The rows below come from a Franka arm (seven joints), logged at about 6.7 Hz.
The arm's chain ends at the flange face. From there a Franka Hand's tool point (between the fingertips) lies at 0.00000 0.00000 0.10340 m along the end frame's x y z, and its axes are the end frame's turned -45 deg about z.
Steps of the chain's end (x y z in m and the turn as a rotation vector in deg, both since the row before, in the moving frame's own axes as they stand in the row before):
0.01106 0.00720 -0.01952 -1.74 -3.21 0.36
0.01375 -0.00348 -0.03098 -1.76 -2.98 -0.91
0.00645 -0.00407 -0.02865 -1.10 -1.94 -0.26
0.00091 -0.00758 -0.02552 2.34 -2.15 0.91
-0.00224 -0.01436 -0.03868 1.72 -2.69 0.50
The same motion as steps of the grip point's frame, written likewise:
-0.00358 0.01102 -0.01973 1.04 -3.50 0.36
0.00613 0.00575 -0.03117 0.86 -3.35 -0.91
0.00356 0.00062 -0.02873 0.59 -2.15 -0.26
0.00629 -0.01044 -0.02568 3.17 0.13 0.91
0.00736 -0.01737 -0.03884 3.12 -0.69 0.50

